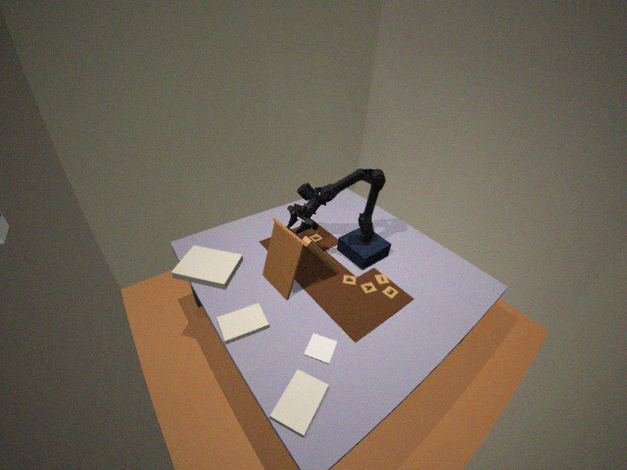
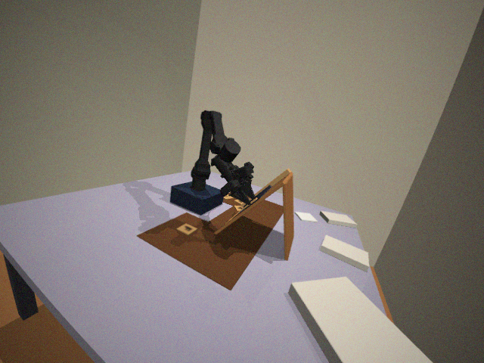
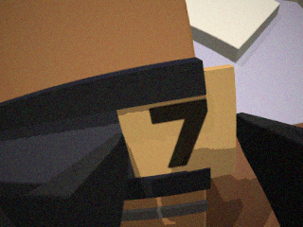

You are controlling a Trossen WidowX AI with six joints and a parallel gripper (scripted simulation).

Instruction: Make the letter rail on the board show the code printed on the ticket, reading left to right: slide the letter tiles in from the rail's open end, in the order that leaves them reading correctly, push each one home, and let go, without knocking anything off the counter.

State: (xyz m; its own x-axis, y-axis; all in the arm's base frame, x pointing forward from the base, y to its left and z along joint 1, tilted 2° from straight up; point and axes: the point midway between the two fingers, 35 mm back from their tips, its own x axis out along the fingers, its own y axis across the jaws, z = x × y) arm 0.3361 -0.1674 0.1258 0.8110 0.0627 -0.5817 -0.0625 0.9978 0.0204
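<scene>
The white ticket is 12 cm to the left of my gripper tip, 8 cm below it and 6 cm behind it. Also, from my gripper tip: tan tile marked 7: right at my gripper tip; white card: 49 cm to the left, 19 cm ahead, 18 cm below; brown mat: 18 cm below, 16 cm to the left, 16 cm behind.
</scene>
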